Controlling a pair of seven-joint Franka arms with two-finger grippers.
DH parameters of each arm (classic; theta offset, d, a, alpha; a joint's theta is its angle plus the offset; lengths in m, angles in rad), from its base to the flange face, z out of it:
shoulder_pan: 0 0.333 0 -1.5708
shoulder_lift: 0 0 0 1.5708
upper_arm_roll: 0 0.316 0.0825 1.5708
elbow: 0 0 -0.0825 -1.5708
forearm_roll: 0 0.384 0 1.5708
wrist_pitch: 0 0 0.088 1.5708
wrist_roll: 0 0.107 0 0
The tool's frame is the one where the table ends.
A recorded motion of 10 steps. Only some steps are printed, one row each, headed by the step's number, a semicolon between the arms.
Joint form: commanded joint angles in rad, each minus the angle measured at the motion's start. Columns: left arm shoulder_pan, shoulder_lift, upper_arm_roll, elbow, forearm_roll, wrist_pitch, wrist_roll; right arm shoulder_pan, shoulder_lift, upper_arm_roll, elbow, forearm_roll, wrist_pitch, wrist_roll.
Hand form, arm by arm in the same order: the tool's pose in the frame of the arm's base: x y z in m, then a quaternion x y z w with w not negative. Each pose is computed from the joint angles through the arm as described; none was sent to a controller.
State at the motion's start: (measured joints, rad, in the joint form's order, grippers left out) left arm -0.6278 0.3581 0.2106 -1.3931 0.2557 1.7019 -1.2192; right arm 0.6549 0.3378 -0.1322 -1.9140 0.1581 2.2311 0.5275
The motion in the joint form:
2: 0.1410 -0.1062 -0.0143 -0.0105 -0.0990 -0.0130 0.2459; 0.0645 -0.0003 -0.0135 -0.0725 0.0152 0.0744 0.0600
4: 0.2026 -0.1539 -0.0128 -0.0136 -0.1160 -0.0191 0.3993; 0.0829 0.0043 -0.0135 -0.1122 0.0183 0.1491 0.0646
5: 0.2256 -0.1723 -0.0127 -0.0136 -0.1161 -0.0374 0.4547; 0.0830 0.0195 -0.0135 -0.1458 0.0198 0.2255 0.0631
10: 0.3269 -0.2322 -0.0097 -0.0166 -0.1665 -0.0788 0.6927; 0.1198 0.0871 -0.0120 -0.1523 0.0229 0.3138 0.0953
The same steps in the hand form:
2: 0.6119 -0.1833 0.5688 -0.94089 -0.32242 -0.07567 0.07107; 0.5048 0.3341 0.2949 -0.99729 0.06150 0.02710 0.02980
4: 0.6103 -0.1408 0.5960 -0.95420 -0.28298 -0.07748 0.05848; 0.4959 0.3387 0.2820 -0.99753 0.05894 0.01321 0.03573
5: 0.6072 -0.1240 0.6055 -0.95835 -0.26919 -0.07422 0.06001; 0.4938 0.3346 0.2660 -0.99730 0.06168 -0.00096 0.03975
10: 0.5957 -0.0592 0.6352 -0.97512 -0.20945 -0.06037 0.04042; 0.4831 0.3517 0.2316 -0.99731 0.06223 -0.01102 0.03711

